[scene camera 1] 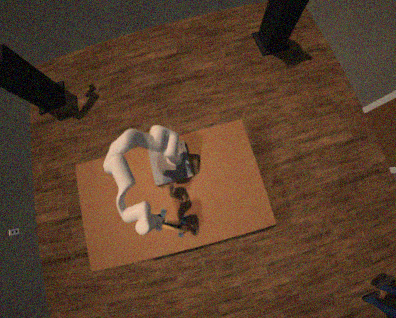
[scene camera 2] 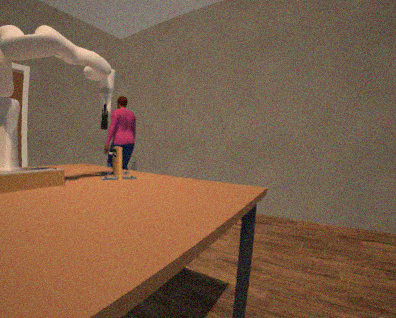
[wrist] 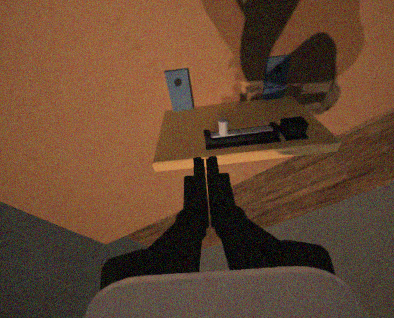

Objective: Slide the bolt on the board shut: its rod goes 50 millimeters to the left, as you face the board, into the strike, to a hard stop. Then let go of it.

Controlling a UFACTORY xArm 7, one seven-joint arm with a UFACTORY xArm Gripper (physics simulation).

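Places are measured from the arm's base along level axes (x up, y back, z right), in metres.
Where they show: gripper, fingertip midpoint: [scene camera 1: 159, 216] [scene camera 2: 104, 129] [wrist: 205, 170]; arm's base, origin of the base link: [scene camera 1: 174, 158] [scene camera 2: 6, 170].
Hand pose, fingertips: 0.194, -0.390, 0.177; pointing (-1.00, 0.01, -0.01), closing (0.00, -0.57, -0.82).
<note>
Each offset is from my fingertips to the top centre of the thing, as dx, dy, dz. "spot": to the spot under its first point. Level surfaces: height alone.
The wooden board @(-0.089, -0.091, -0.008) [scene camera 1: 174, 226] [scene camera 2: 118, 162] [wrist: 195, 120] stands upright on blue feet @(spot: -0.241, +0.000, +0.044) [scene camera 1: 162, 213] [scene camera 2: 111, 178] [wrist: 180, 92] on the table. In the wrist view its face carries a black bolt base @(-0.105, -0.079, -0.038) [wrist: 240, 143] with a silver rod @(-0.119, -0.077, -0.017) [wrist: 252, 131]. The white knob @(-0.117, -0.050, -0.004) [wrist: 223, 127] stands up from the rod near the base's left end in that view. The black strike block @(spot: -0.113, -0.110, -0.082) [wrist: 294, 128] is at the right, beyond the rod's visible end. My gripper [scene camera 2: 104, 127] [wrist: 205, 170] is shut and empty, above the board and apart from it. In scene camera 1 its fingers are hard to make out.
The arm's base plate [scene camera 1: 159, 176] [scene camera 2: 30, 180] sits on the table @(dx -0.249) [scene camera 1: 225, 175] [scene camera 2: 150, 215], behind the board. A person in pink [scene camera 2: 123, 125] stands beyond the table. Dark pillars [scene camera 1: 277, 27] [scene camera 1: 30, 80] stand on the floor. The arm's shadow falls around the far foot @(-0.241, -0.138, -0.085) [wrist: 276, 75].
</note>
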